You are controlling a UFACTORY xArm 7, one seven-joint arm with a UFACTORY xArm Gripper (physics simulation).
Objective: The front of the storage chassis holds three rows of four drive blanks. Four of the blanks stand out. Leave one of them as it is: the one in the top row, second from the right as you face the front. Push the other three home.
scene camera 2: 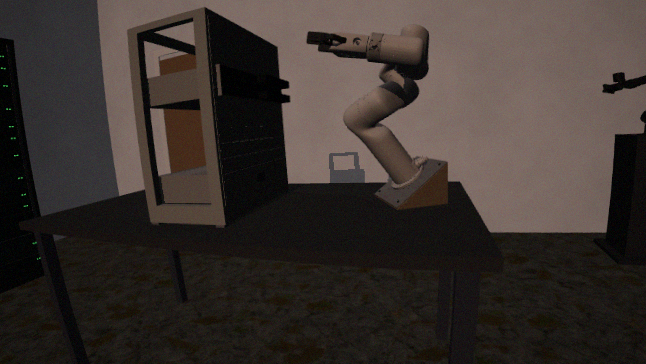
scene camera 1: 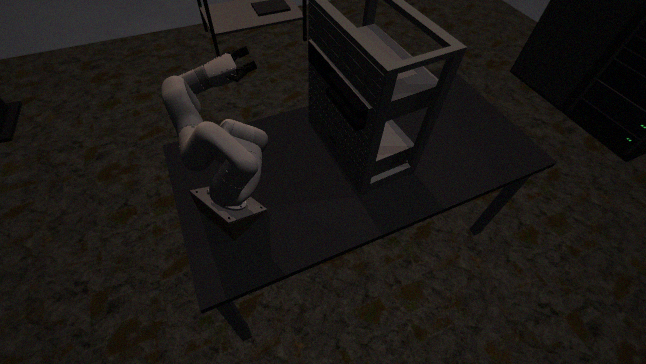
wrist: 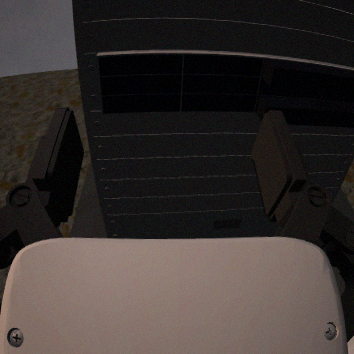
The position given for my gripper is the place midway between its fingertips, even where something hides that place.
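Observation:
Open-frame rack (scene camera 2: 236,85), (wrist: 172,104), visible. My gripper (scene camera 2: 313,41), (wrist: 168,128), likewise.

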